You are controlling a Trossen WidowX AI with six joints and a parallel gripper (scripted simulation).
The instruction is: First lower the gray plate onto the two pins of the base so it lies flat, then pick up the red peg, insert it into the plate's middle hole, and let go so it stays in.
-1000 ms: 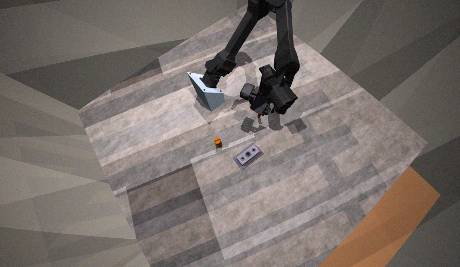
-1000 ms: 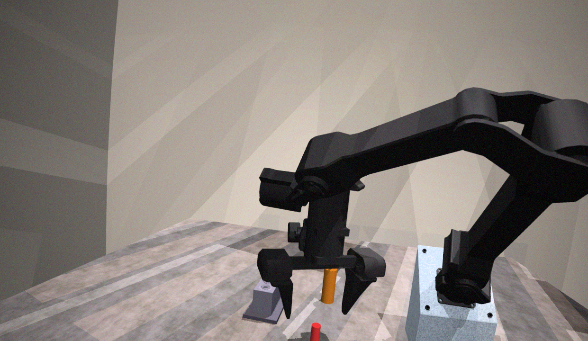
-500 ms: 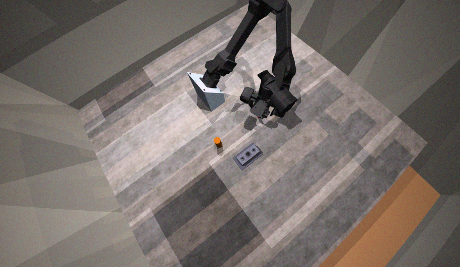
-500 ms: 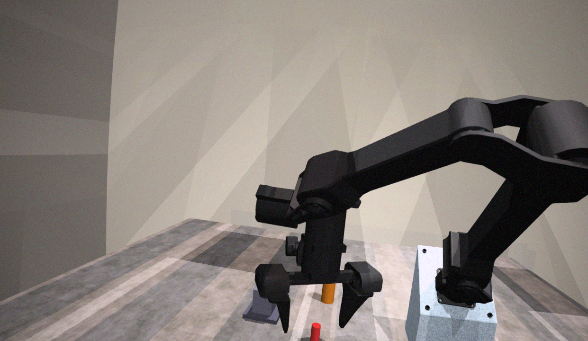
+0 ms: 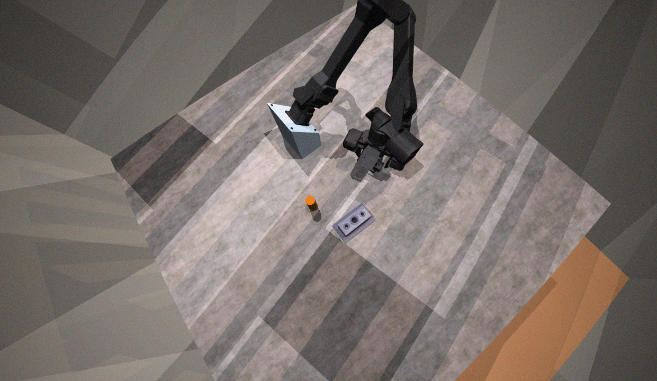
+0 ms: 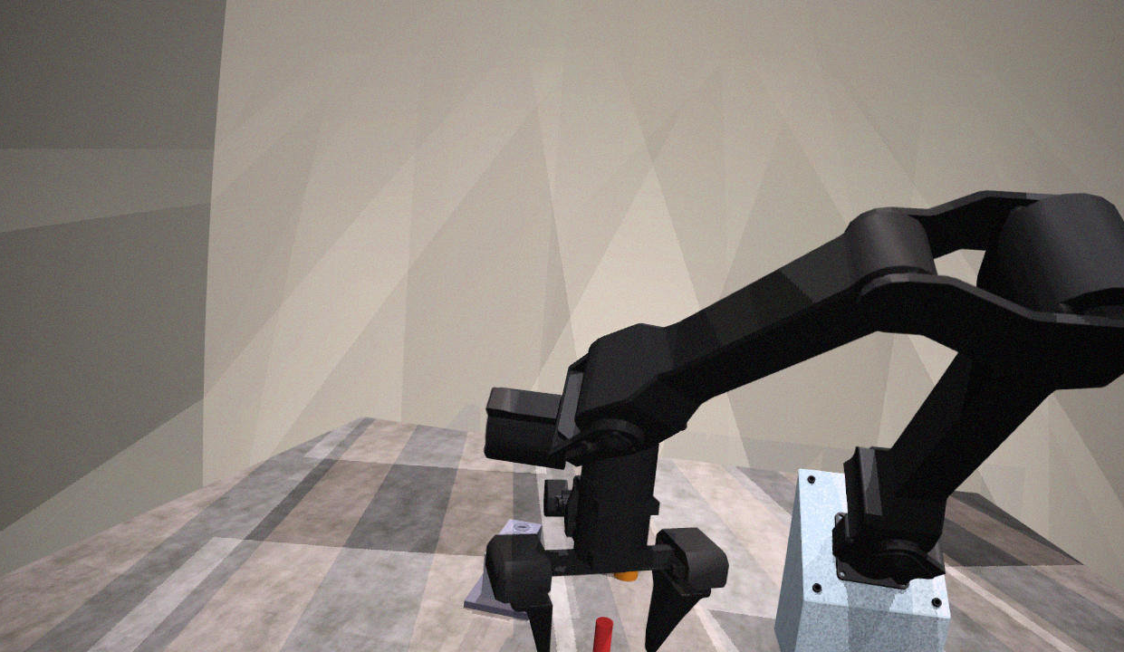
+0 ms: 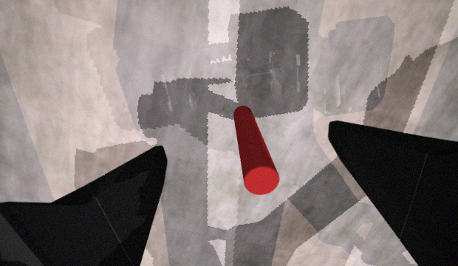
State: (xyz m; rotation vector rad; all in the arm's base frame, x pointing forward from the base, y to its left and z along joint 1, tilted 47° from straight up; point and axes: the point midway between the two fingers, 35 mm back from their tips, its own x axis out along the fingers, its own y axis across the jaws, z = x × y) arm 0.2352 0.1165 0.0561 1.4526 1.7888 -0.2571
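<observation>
My gripper tip is now 17 cm to the left of the gray plate and 12 cm short of it. From my gripper tip the other things lie so: orange cylinder: 24 cm to the right, 1 cm below, 1 cm behind; base: 17 cm to the right, 12 cm ahead, 4 cm below; red peg: 1 cm below.
</observation>
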